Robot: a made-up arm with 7 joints.
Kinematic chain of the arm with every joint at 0, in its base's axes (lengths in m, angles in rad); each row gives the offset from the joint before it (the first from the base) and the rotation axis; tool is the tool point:
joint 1: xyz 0 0.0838 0 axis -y
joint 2: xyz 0 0.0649 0 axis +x
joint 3: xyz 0 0 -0.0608 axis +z
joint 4: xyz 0 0 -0.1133 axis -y
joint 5: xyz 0 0 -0.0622 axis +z
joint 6: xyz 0 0 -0.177 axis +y
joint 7: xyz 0 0 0 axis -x
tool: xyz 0 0 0
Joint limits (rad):
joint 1: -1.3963..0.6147
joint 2: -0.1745..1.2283
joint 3: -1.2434..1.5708
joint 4: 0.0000..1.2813
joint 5: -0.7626..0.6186
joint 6: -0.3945..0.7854
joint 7: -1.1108..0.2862
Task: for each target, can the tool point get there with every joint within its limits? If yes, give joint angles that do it. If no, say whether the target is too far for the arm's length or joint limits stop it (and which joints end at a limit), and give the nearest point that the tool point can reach.
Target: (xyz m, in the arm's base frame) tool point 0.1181 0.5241 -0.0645
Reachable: yes | joints 0.3418 1.0927 0.7504 0.5384 -0.6114 -0.1502 -0.2538
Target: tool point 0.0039 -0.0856 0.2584
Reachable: no: joint limits stop it (at a limit: joint 1, joint 2, joint 3, joint 4) | nearest point -0.1852 -0.1072 -0.1075 | short by 0.412 m
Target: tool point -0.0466 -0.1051 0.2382
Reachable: no: joint limits stop it (at a limit: joint 1, joint 2, joint 3, joint 4) | nearest point -0.1852 -0.1072 -0.1075 | short by 0.372 m
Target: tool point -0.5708 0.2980 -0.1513
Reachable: no: too far | nearest point -0.3873 0.2500 -0.1027 | short by 0.196 m
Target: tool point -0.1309 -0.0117 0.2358
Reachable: no: joint limits stop it (at a limit: joint 1, joint 2, joint 3, joint 4) | nearest point -0.1852 -0.1072 -0.1075 | short by 0.360 m
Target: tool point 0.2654 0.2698 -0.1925
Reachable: yes | joints 0.3848 -0.0352 0.6453 1.1415 -0.2761 -0.2520 0.1440
